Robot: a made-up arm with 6 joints.
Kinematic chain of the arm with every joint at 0, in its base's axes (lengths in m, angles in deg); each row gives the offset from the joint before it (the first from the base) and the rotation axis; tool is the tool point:
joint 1: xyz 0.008 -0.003 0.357 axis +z
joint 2: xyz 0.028 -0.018 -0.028 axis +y
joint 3: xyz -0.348 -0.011 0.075 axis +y
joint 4: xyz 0.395 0.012 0.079 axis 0.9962 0 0.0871
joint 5: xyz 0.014 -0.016 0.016 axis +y
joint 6: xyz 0.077 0.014 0.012 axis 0.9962 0 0.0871
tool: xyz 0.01 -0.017 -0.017
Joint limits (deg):
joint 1: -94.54..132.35
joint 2: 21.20..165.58
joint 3: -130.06..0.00
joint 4: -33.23..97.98
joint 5: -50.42..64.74
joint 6: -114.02..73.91
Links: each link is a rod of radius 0.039 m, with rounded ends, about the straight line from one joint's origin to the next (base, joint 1, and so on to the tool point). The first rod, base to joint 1, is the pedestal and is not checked.
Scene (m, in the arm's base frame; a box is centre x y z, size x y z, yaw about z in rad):
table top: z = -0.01
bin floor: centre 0.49 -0.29 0 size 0.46 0.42 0.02 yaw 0.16
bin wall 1: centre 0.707 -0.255 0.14 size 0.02 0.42 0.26 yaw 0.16
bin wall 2: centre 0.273 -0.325 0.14 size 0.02 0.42 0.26 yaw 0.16
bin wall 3: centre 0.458 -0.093 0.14 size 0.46 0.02 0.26 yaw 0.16
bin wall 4: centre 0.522 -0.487 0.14 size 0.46 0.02 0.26 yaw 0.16
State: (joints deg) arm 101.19 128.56 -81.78 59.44 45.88 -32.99
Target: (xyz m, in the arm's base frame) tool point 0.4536 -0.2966 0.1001
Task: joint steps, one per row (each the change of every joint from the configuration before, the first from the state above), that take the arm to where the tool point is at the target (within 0.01 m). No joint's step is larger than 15 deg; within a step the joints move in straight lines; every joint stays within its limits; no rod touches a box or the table.
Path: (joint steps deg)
1: -13.45 -3.48 2.37 -1.14 -0.17 -0.13
2: -13.45 -3.48 2.37 -1.13 -0.17 -0.13
3: -13.45 -3.49 2.37 -1.14 -0.17 -0.13
4: -13.45 -3.48 2.37 -1.14 -0.16 -0.14
5: -13.45 -3.48 2.37 -1.13 -0.17 -0.13
6: -13.45 -3.48 2.37 -1.14 -0.17 -0.13
7: -13.45 -3.49 2.37 -1.14 -0.17 -0.13
8: -13.44 -3.48 2.37 -1.13 -0.17 -0.13
9: -13.45 -3.48 2.37 -1.14 -0.17 -0.13
10: -13.45 -3.48 2.37 -1.14 -0.17 -0.13
11: 0.26 12.88 -1.84 0.08 -2.63 -0.73
12: 0.26 12.88 -1.84 0.08 -2.63 -0.72
13: 0.25 12.88 -1.84 0.07 -2.64 -0.72

